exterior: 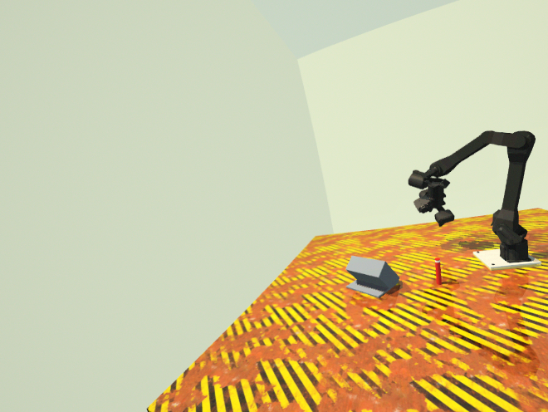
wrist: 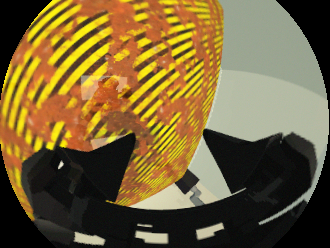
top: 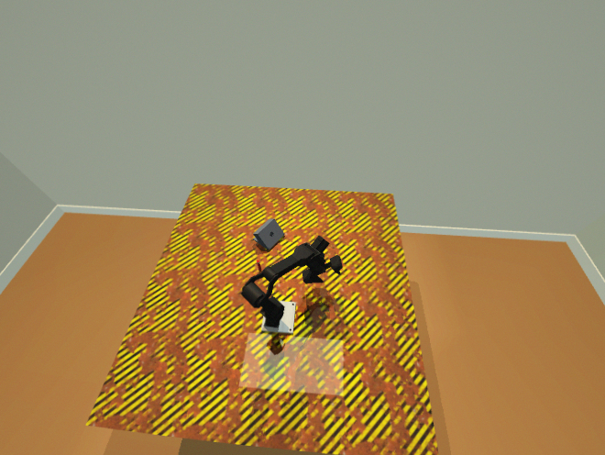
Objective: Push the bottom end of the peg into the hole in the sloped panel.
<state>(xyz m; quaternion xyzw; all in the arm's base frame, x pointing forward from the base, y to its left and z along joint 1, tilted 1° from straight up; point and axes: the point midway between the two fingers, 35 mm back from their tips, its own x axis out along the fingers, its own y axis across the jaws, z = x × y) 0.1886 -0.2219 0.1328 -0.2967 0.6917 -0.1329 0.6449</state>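
Now: the red peg 36 cm to the left of my gripper tip, 6 cm below it and 6 cm ahead of it. Also, from my gripper tip: grey sloped panel 35 cm to the left, 26 cm ahead, 8 cm below.
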